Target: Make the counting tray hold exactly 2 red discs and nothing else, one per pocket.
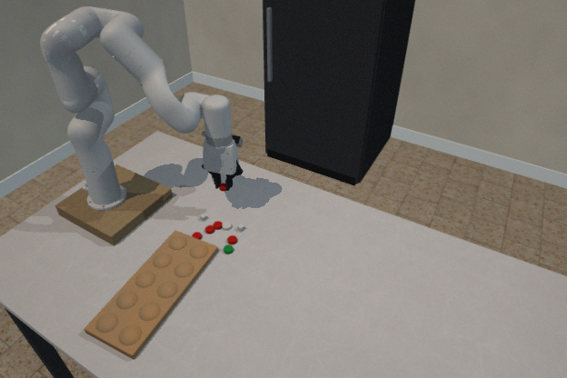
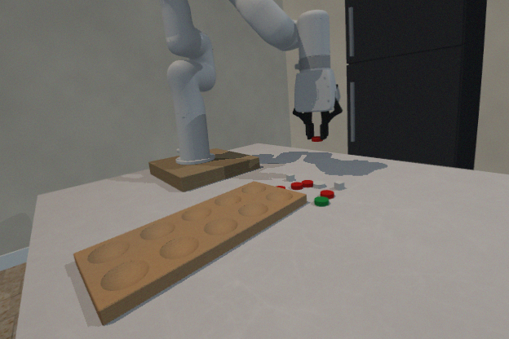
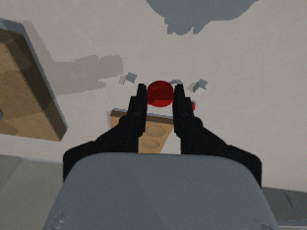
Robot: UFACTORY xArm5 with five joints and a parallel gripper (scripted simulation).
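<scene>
Right now the green disc is 8 cm ahead of my hand, 15 cm to the right of it and 12 cm below it. Round my hand: wooden counting tray (3 cm behind, 35 cm to the right, 11 cm below); white disc (4 cm ahead, 7 cm to the right, 12 cm below).
</scene>
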